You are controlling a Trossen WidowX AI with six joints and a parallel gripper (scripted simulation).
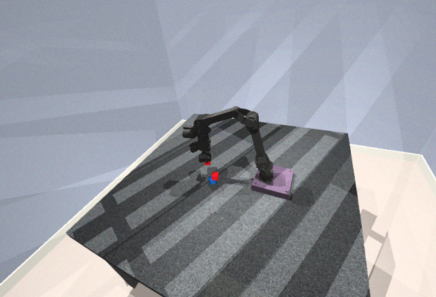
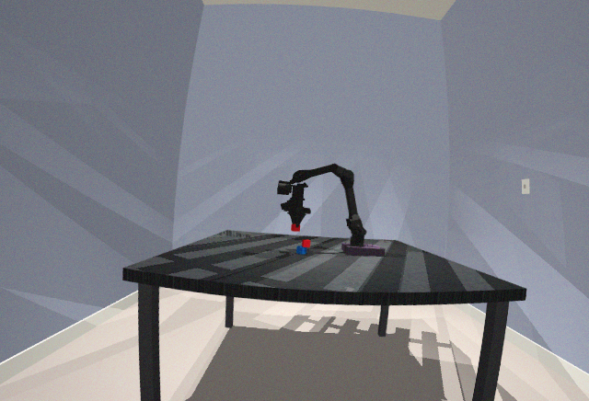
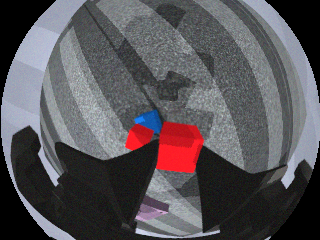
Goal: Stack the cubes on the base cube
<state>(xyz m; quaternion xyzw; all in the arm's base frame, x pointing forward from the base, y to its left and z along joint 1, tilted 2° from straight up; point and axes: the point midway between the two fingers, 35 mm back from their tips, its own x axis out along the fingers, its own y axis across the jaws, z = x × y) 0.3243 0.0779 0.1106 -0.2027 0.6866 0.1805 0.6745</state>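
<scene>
Right now the blue cube is 110 mm below my gripper tip, 40 mm behind it and 30 mm to the left of it.
</scene>
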